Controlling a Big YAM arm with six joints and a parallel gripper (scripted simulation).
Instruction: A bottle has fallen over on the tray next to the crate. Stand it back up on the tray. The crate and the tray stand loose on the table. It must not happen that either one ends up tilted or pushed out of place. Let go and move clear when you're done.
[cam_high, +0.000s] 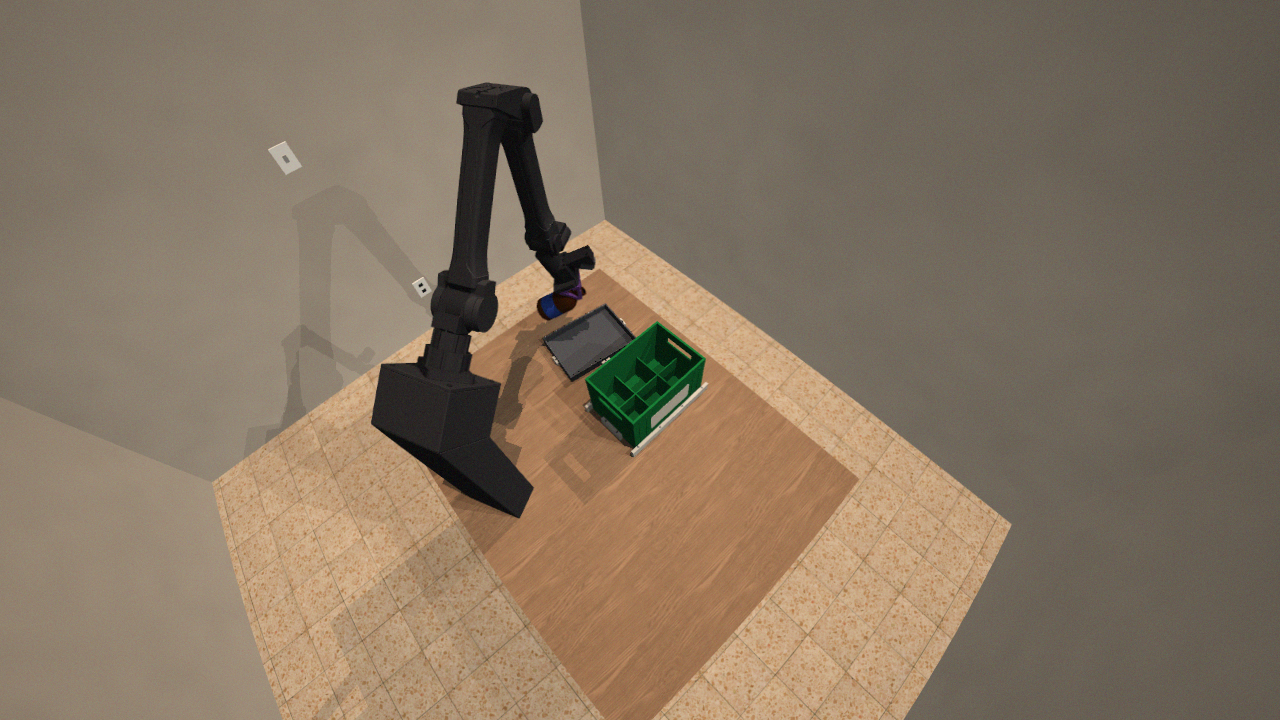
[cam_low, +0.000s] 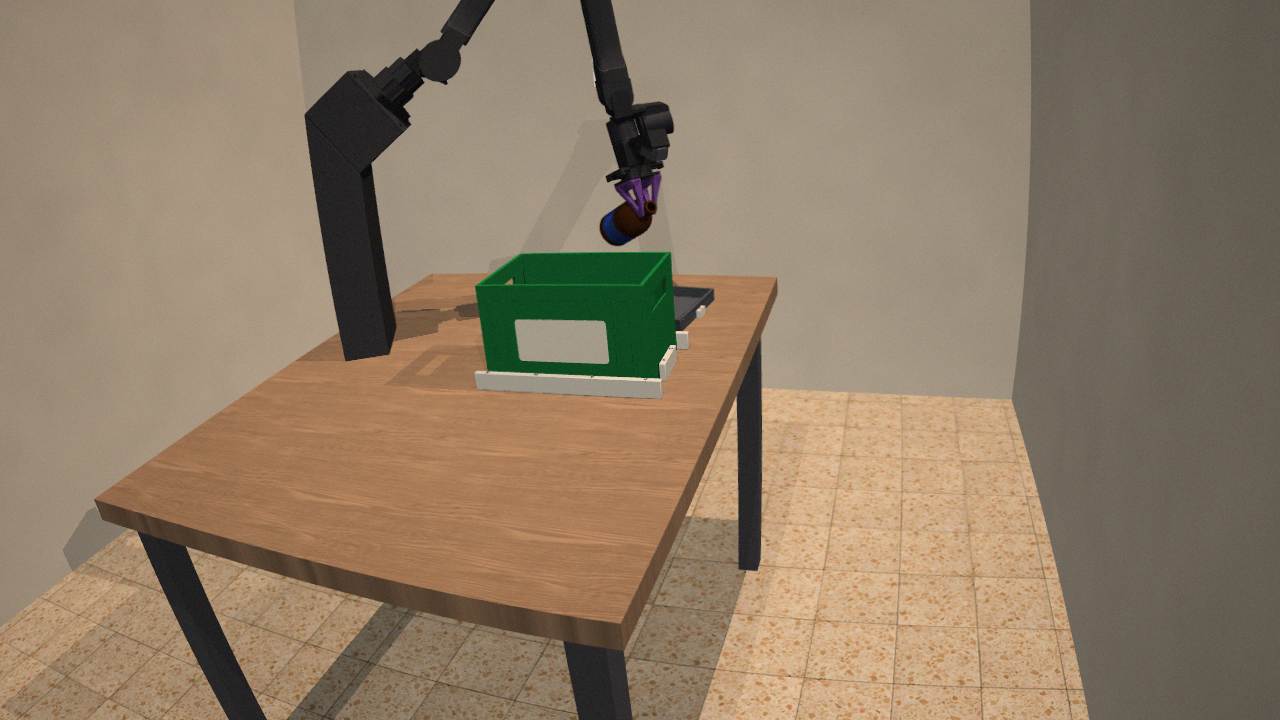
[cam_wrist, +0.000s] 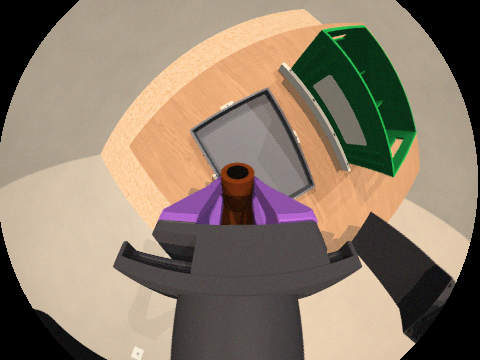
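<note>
My hand is 50 mm past the brown bottle, 10 mm to the right of it and 20 mm above it. From my hand the other things lie so: green crate: 120 mm ahead, 300 mm to the right, 110 mm below; then tray: 40 mm to the right, 180 mm below.
</note>
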